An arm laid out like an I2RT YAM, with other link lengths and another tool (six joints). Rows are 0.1 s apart.
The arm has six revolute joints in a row. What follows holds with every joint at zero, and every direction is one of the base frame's. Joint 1 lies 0.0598 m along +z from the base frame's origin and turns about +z. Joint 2 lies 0.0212 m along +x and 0.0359 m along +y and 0.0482 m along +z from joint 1 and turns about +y. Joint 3 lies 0.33 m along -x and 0.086 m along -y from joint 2 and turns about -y. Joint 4 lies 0.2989 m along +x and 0.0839 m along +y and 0.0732 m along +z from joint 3 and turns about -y. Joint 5 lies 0.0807 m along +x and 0.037 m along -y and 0.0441 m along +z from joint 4 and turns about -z. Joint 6 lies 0.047 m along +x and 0.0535 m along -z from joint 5 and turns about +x. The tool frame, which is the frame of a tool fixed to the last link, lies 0.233 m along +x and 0.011 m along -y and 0.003 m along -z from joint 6; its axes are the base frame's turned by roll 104.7, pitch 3.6 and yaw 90 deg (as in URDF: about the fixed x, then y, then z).
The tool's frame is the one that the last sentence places.
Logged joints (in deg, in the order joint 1, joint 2, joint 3, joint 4, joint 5, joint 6), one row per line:
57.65, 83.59, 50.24, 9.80, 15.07, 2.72
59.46, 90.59, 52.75, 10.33, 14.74, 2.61
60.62, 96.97, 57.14, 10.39, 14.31, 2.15
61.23, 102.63, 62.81, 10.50, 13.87, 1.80
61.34, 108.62, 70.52, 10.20, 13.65, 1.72
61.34, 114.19, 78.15, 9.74, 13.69, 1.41
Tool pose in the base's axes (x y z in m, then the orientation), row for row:
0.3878, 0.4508, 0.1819, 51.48, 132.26, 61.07
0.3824, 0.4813, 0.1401, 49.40, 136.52, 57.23
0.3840, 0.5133, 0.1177, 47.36, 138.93, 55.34
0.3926, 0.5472, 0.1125, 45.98, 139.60, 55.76
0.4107, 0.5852, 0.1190, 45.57, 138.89, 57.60
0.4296, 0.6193, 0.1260, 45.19, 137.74, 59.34
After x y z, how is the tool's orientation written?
As a rotation vector, in degrees.
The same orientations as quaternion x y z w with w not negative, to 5 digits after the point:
0.32498, 0.83492, 0.38552, 0.22064
0.30967, 0.85579, 0.35875, 0.20744
0.29578, 0.86767, 0.34562, 0.20051
0.28672, 0.87053, 0.34771, 0.19767
0.28428, 0.86644, 0.35933, 0.19839
0.28252, 0.86114, 0.37099, 0.20246

